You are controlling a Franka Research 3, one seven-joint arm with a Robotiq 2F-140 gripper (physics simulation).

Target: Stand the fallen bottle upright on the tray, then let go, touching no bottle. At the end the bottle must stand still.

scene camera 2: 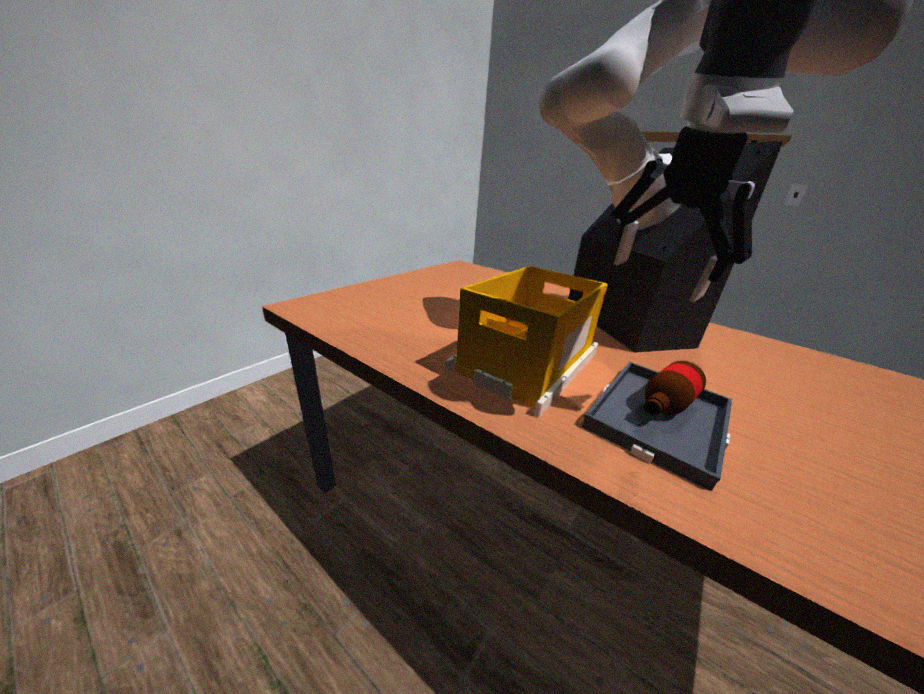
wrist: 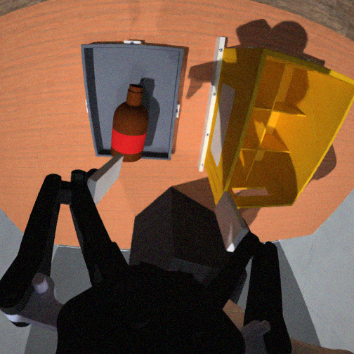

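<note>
A brown bottle with a red band [scene camera 2: 676, 386] [wrist: 130, 125] lies on its side in the grey tray [scene camera 2: 687, 444] [wrist: 106, 65]. Its neck points toward the table's front edge, and its base is at the tray's rear wall. My gripper [scene camera 2: 658, 280] [wrist: 171, 184] is open, with nothing between its fingers. It hangs well above the table, behind and above the tray, and apart from the bottle. In the wrist view its left finger shows just below the bottle's base, and its right finger overlaps the near end of the crate.
A yellow crate with inner dividers [scene camera 2: 504, 354] [wrist: 240, 80] stands beside the tray, with a white rail [scene camera 2: 571, 375] [wrist: 213, 107] along its tray-facing side. A dark pedestal [scene camera 2: 627, 298] [wrist: 160, 230] stands behind them at the rear of the table [scene camera 2: 821, 418] [wrist: 40, 100].
</note>
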